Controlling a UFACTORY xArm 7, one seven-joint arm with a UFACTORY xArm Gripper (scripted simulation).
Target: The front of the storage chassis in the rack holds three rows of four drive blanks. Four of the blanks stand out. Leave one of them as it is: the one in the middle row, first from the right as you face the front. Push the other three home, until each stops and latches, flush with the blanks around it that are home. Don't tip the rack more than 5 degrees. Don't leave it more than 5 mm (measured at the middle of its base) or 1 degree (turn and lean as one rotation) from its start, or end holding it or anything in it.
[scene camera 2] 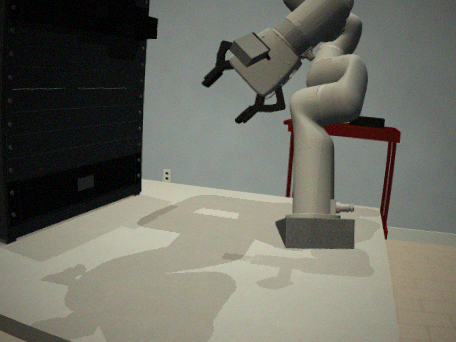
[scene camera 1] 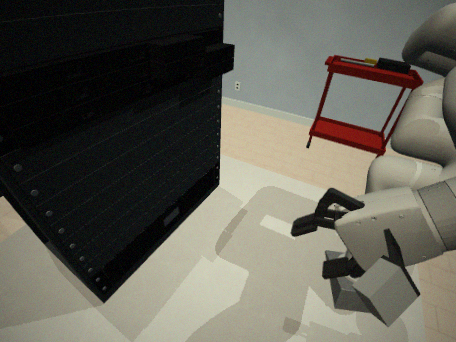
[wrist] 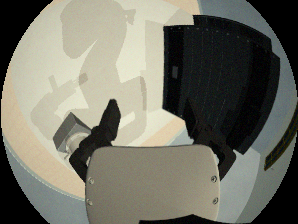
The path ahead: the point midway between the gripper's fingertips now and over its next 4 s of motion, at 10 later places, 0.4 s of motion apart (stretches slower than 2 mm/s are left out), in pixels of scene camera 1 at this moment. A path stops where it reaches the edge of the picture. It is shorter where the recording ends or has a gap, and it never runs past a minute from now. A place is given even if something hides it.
My gripper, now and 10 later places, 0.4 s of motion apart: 308,250; 306,248; 301,241; 298,222; 313,189; 364,159; 395,178; 338,196; 289,174; 278,143; 284,111
